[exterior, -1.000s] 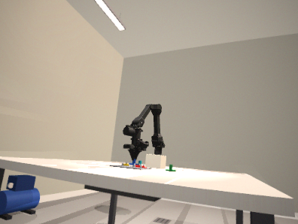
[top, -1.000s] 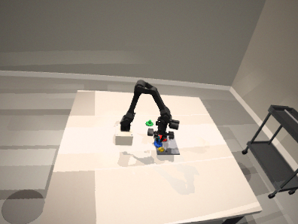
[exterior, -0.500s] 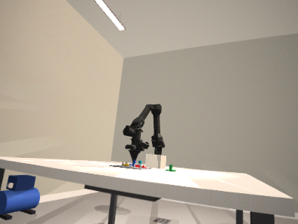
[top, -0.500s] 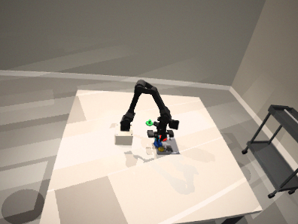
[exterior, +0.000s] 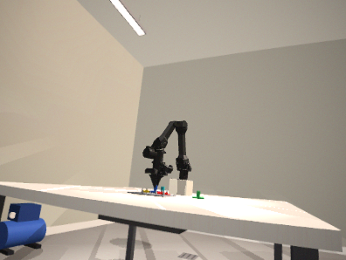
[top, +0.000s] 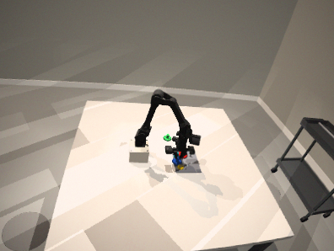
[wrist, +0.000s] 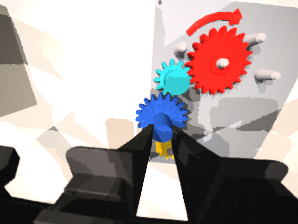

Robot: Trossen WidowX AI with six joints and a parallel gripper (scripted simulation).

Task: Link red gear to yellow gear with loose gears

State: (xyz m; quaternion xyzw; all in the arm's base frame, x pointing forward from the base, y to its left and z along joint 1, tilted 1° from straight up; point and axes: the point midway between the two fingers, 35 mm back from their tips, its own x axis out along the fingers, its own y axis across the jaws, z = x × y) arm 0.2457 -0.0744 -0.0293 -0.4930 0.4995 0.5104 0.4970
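Right now my gripper tip is 1 cm above the blue gear. The rest, counted from my gripper tip: yellow gear 5 cm to the right, 2 cm below, 2 cm ahead; cyan gear 5 cm to the left, 2 cm below, 1 cm ahead; red gear 7 cm to the left, 5 cm ahead, 2 cm below.
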